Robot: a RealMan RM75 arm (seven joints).
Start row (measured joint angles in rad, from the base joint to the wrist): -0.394, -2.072, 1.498, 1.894, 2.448, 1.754, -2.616
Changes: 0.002, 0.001, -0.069, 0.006, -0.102, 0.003, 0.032; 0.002, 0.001, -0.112, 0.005, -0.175, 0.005, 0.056; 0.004, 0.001, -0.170, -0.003, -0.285, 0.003, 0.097; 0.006, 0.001, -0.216, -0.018, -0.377, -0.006, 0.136; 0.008, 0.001, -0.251, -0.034, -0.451, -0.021, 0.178; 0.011, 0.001, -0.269, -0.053, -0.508, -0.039, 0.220; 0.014, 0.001, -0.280, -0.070, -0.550, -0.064, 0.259; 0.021, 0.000, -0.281, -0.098, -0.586, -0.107, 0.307; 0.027, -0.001, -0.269, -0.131, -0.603, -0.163, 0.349; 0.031, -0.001, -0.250, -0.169, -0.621, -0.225, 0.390
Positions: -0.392, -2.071, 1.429, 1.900, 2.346, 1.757, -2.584; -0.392, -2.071, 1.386, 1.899, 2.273, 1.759, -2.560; -0.390, -2.071, 1.328, 1.891, 2.163, 1.757, -2.519; -0.388, -2.071, 1.282, 1.876, 2.071, 1.748, -2.480; -0.386, -2.071, 1.247, 1.860, 1.997, 1.733, -2.438; -0.383, -2.071, 1.229, 1.841, 1.940, 1.715, -2.396; -0.380, -2.071, 1.218, 1.824, 1.898, 1.690, -2.357; -0.373, -2.072, 1.217, 1.796, 1.862, 1.647, -2.309; -0.367, -2.073, 1.229, 1.763, 1.845, 1.591, -2.267; -0.363, -2.073, 1.248, 1.725, 1.827, 1.529, -2.226
